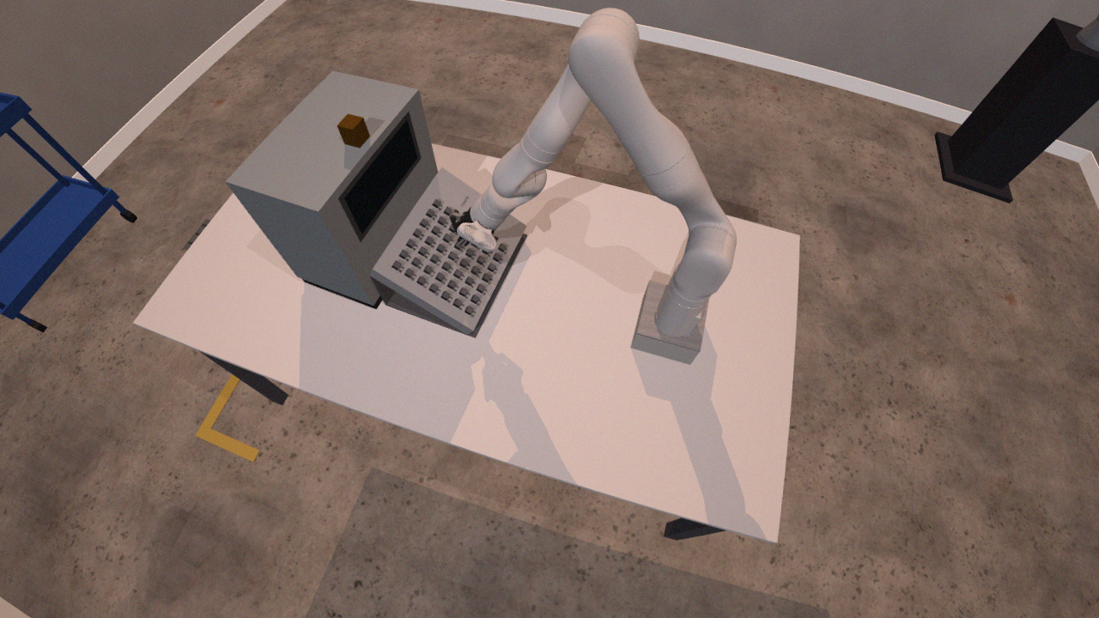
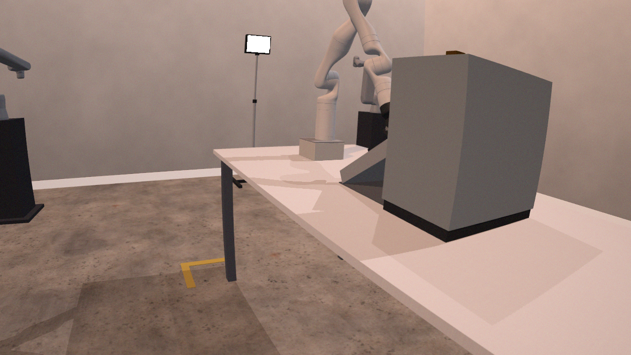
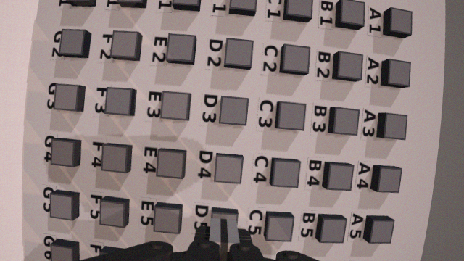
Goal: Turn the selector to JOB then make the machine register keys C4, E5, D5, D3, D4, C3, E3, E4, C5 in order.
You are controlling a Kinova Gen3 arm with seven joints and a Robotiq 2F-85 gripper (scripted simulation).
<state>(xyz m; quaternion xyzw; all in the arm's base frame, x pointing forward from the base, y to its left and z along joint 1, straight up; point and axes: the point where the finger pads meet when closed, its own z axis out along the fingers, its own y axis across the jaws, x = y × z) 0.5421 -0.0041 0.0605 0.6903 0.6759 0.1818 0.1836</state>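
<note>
The key D5 lies 2 cm ahead of my hand and 3 cm below it. From my hand the other things lie so: key E5 (1 cm behind, 5 cm below); then key (5 cm ahead, 3 cm to the left, 2 cm below); then key C5 (5 cm ahead, 2 cm below).
</note>
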